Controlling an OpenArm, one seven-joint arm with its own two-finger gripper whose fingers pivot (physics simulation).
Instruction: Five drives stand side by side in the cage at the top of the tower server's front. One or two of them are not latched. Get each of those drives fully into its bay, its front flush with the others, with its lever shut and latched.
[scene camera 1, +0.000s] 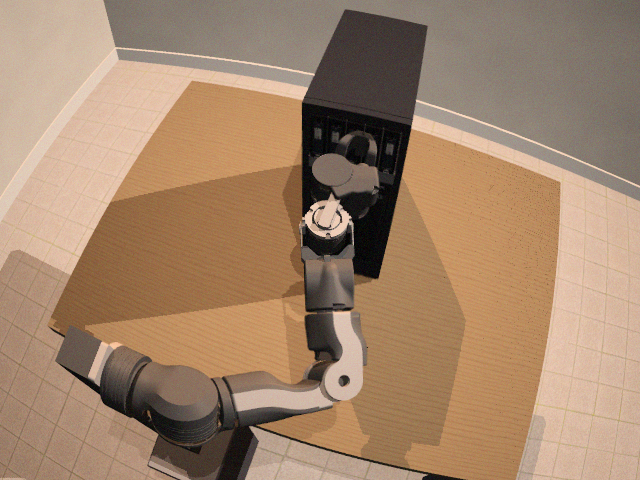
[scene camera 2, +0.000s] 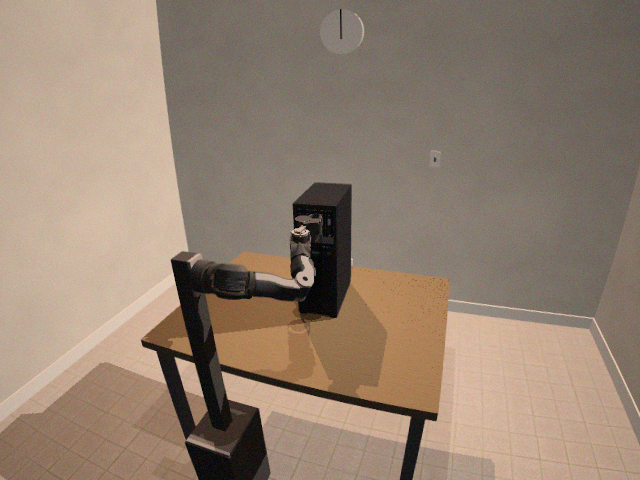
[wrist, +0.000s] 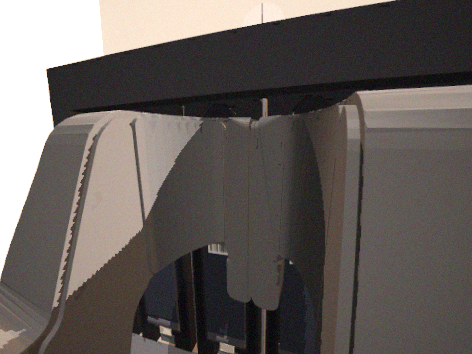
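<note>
The black tower server (scene camera 1: 369, 64) (scene camera 2: 343, 248) (wrist: 260, 60) stands with its drive cage facing the arm. In scene camera 1, two drives show at the cage's left, the leftmost (scene camera 1: 317, 133) and its neighbour (scene camera 1: 336, 135), and the rightmost drive (scene camera 1: 390, 147) shows at the right. My gripper (scene camera 1: 360, 135) (scene camera 2: 316, 219) (wrist: 262, 208) is shut with its fingertips together, high in front of the middle of the row. It hides the drives between and much of the cage in the wrist view. Whether it touches a drive, and which drives are unlatched, I cannot tell.
The tower stands on a wooden table (scene camera 1: 496, 248) (scene camera 2: 408, 330). The arm reaches in from the front left, from its post (scene camera 2: 206, 330) beside the table's front edge. The wall (scene camera 1: 516, 67) (scene camera 2: 248, 129) is behind the tower.
</note>
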